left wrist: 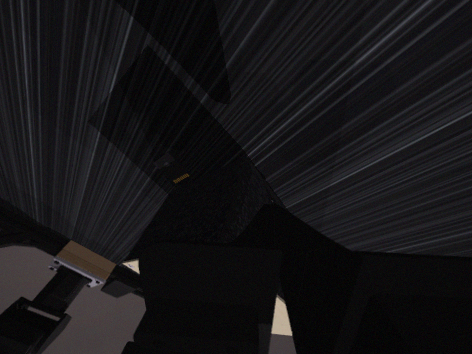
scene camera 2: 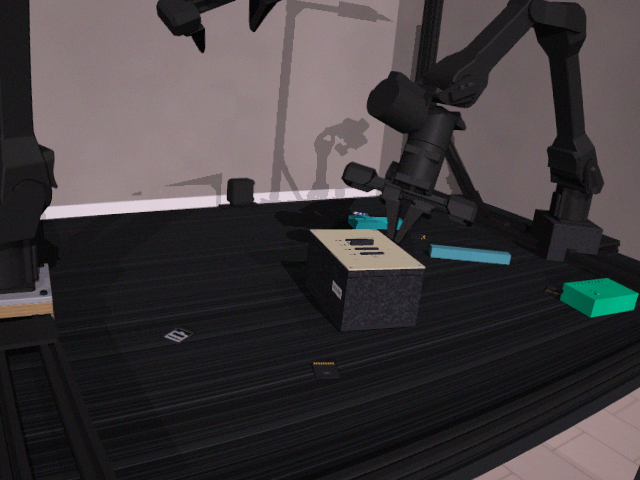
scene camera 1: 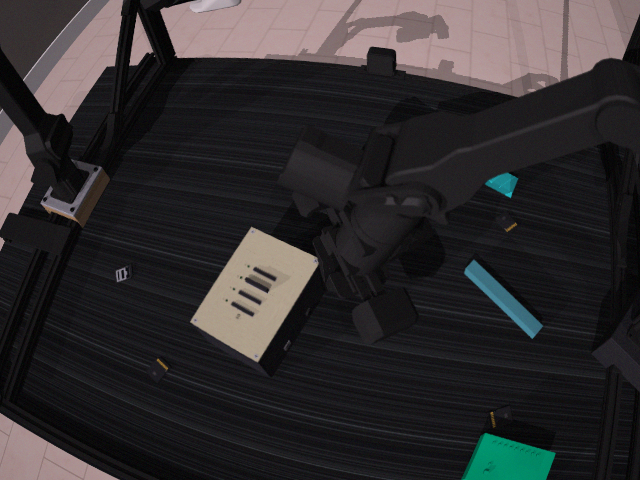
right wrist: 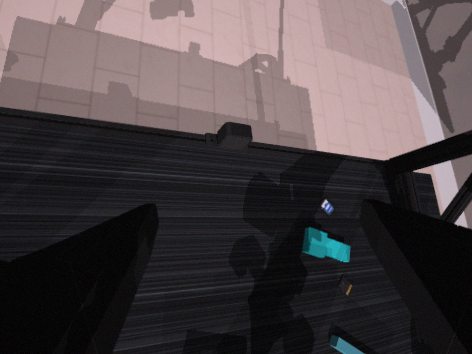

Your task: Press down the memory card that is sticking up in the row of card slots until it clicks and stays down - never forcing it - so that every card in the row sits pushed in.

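Frame: origin at the left arm's base, x ahead, y right, z down, level; millimetres.
Where they show: left gripper, fingertip midpoint: [left wrist: 270,211] [scene camera 1: 328,287]; right gripper, fingertip midpoint: [scene camera 2: 227,40] [right wrist: 259,212]; left arm's base, link origin: [scene camera 2: 568,218]; right arm's base, link origin: [left wrist: 74,274] [scene camera 2: 5,282] [scene camera 1: 69,185].
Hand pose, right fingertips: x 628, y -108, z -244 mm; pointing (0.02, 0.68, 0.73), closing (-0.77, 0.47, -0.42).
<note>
Each offset is from my right fingertips to the top centre of the thing. "pt": to the spot under its first point.
A black box with a beige top {dx -217, dy -207, dz +233 mm} [scene camera 1: 223,311] [scene camera 2: 404,259] stands mid-table and carries a row of card slots. One memory card {dx -214, dy -200, dz +226 mm} [scene camera 1: 257,284] [scene camera 2: 359,241] stands higher than the others in the row and casts a shadow. My left gripper [scene camera 1: 328,271] [scene camera 2: 398,234] is shut and empty. Its tips point down just off the box's far right corner, beside the card row and not over it. In the left wrist view the dark fingers [left wrist: 273,225] hide most of the box. My right gripper [scene camera 2: 223,29] [right wrist: 259,212] is open and empty, high above the table at the far left.
A teal bar {dx -422, dy +21, dz +296 mm} [scene camera 1: 503,305] [scene camera 2: 470,253] and a teal block {dx -277, dy +160, dz +298 mm} [scene camera 1: 503,183] [scene camera 2: 368,221] [right wrist: 326,248] lie right of the box. Loose cards {dx -176, dy -373, dz +310 mm} [scene camera 1: 158,369] [scene camera 2: 325,369] {dx -350, dy +120, dz +310 mm} [scene camera 1: 506,223] {dx -166, dy -131, dz +310 mm} [left wrist: 180,178] are scattered around. A green notebook {dx -588, dy -138, dz +282 mm} [scene camera 1: 509,459] lies front right. A black block {pt dx -21, dy +202, dz +267 mm} [scene camera 1: 381,59] [scene camera 2: 240,190] sits at the far edge.
</note>
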